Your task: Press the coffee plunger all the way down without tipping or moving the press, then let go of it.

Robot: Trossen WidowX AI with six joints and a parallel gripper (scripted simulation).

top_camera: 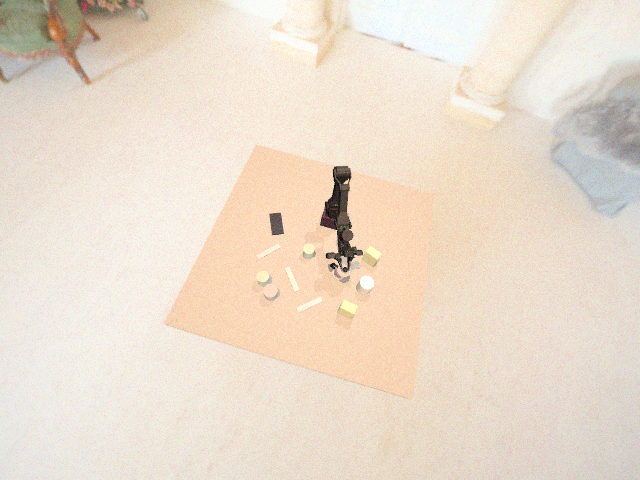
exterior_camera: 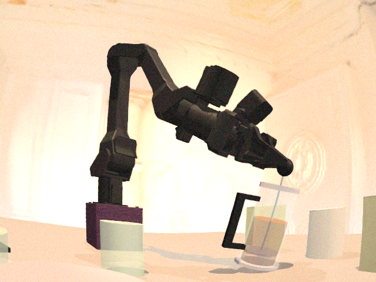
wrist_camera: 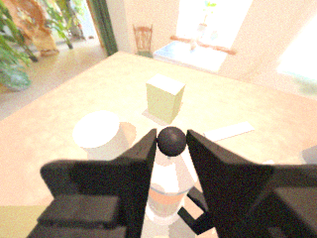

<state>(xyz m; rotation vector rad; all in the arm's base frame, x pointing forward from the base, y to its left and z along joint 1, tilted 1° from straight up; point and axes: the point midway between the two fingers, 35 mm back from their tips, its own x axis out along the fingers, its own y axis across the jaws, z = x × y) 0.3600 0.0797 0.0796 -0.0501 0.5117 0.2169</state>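
My gripper tip is now 3 cm past the coffee press, 2 cm to the left of it and 8 cm above it. Round my gripper tip: white cylinder 2 cm ahead, 13 cm to the left, 12 cm below; black slab 33 cm behind, 41 cm to the right, 17 cm below.
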